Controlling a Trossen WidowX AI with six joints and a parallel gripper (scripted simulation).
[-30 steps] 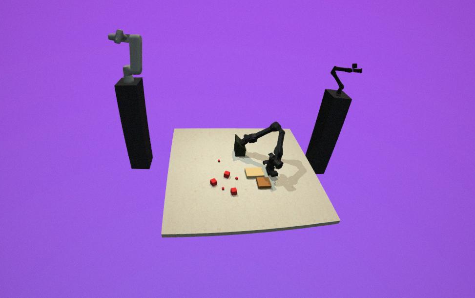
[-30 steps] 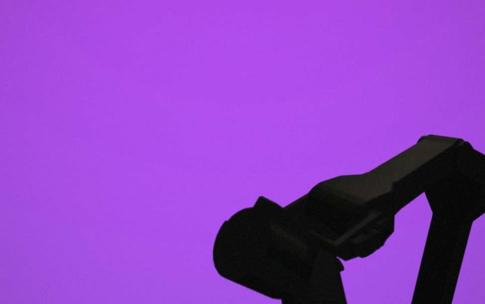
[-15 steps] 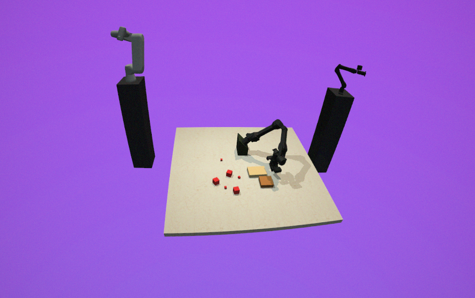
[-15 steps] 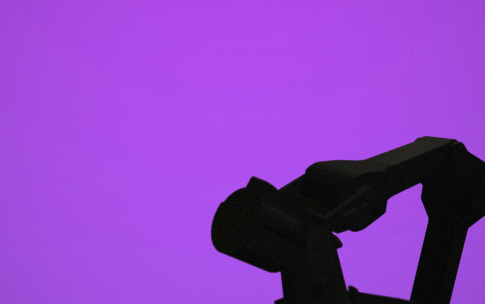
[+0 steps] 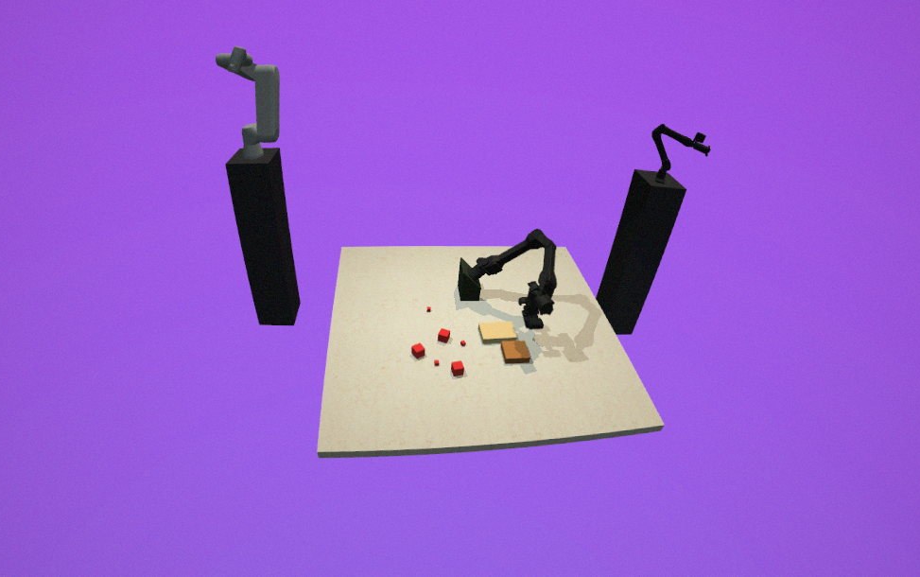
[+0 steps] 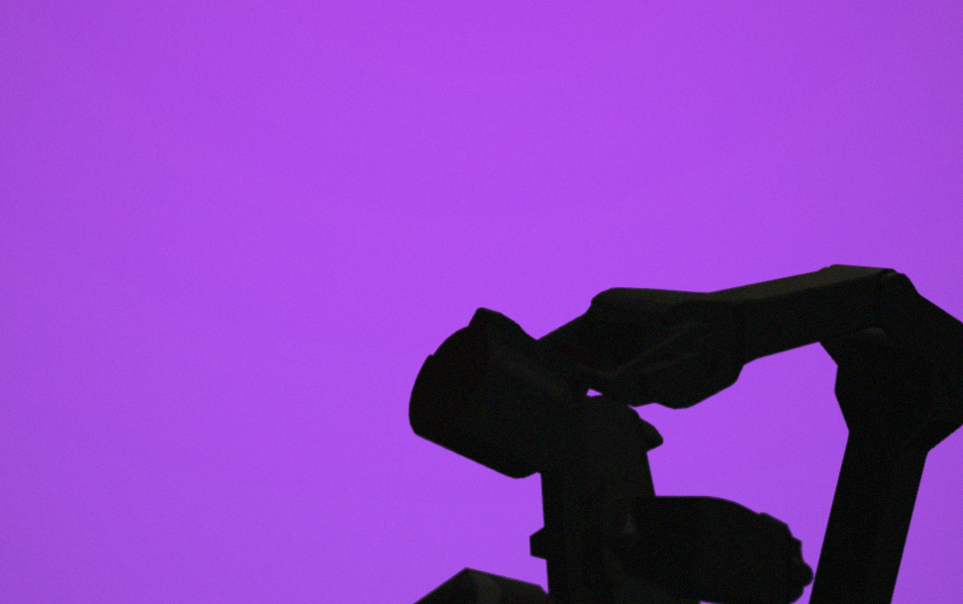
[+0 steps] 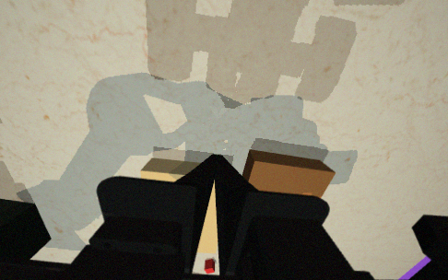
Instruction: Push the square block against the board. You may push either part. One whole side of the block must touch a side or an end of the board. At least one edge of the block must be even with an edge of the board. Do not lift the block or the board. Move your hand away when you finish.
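Right now the pale tan board is 12 cm to the right of my gripper tip, 5 cm below it and 2 cm behind it. Round my gripper tip: orange piece 10 cm ahead, 6 cm to the right, 5 cm below.
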